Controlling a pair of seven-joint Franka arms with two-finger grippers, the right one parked.
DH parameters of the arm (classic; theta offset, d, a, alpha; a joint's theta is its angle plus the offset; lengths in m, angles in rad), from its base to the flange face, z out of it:
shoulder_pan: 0 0.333 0 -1.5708
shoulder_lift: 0 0 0 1.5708
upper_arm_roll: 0 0.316 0.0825 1.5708
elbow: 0 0 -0.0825 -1.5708
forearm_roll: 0 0.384 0 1.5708
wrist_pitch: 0 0 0.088 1.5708
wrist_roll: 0 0.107 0 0
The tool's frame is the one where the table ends.
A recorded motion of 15 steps. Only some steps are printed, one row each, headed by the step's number.
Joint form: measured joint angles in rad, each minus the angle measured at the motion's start. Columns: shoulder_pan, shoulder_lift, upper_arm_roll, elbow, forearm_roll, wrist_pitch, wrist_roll.
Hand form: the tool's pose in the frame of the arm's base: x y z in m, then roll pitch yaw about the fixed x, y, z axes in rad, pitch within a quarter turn. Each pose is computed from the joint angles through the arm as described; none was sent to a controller.
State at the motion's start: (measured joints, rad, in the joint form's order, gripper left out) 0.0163 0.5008 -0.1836 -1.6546 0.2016 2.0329 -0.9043
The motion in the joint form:
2: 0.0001 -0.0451 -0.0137 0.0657 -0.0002 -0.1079 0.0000
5: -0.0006 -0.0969 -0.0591 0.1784 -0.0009 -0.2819 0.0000
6: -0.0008 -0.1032 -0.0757 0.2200 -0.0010 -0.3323 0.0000
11: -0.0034 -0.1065 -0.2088 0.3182 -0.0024 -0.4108 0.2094
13: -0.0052 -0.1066 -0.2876 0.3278 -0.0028 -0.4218 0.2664
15: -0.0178 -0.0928 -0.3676 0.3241 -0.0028 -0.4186 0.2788
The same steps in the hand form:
2: 0.6616 -0.0904 0.3670 -2.9956 -0.0046 0.6576
5: 0.6553 -0.1095 0.4420 -2.9884 -0.0036 0.6427
6: 0.6533 -0.1164 0.4625 -2.9891 -0.0012 0.6361
11: 0.6369 -0.1838 0.5126 -3.0519 0.0293 0.3199
13: 0.6214 -0.2242 0.5226 -3.0825 0.0420 0.1894
15: 0.6025 -0.2715 0.5206 -3.1121 0.0608 0.0886

